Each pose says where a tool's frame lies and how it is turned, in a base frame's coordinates. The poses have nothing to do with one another.
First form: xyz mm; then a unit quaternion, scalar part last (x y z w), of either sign.
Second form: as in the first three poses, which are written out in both.
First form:
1: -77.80, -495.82, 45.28, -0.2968, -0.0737, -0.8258, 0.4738
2: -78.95, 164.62, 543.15, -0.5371, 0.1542, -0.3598, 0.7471
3: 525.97, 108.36, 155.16, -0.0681, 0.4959, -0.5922, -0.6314
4: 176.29, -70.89, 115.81, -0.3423, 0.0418, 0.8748, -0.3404
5: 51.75, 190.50, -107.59, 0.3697, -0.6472, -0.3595, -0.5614
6: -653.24, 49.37, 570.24, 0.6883, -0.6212, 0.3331, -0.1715
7: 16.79, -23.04, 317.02, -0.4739, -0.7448, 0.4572, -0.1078
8: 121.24, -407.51, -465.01, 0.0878, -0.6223, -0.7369, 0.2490
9: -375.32, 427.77, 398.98, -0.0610, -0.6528, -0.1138, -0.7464
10: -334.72, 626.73, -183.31, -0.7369, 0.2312, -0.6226, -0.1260
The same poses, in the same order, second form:
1: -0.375, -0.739, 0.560, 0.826, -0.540, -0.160, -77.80, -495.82, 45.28
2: 0.693, -0.703, 0.156, 0.372, 0.164, -0.914, -78.95, 164.62, 543.15
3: -0.193, 0.680, 0.707, -0.815, 0.289, -0.501, 525.97, 108.36, 155.16
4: -0.534, -0.624, -0.570, 0.567, -0.765, 0.306, 176.29, -70.89, 115.81
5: -0.096, -0.075, -0.993, -0.882, 0.468, 0.050, 51.75, 190.50, -107.59
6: 0.006, -0.969, 0.245, -0.741, -0.169, -0.650, -653.24, 49.37, 570.24
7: -0.528, 0.607, -0.594, 0.805, 0.133, -0.579, 16.79, -23.04, 317.02
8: -0.861, -0.476, 0.181, 0.258, -0.101, 0.961, 121.24, -407.51, -465.01
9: 0.122, 0.250, -0.961, -0.090, 0.967, 0.240, -375.32, 427.77, 398.98
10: 0.118, -0.184, 0.976, -0.498, -0.861, -0.102, -334.72, 626.73, -183.31
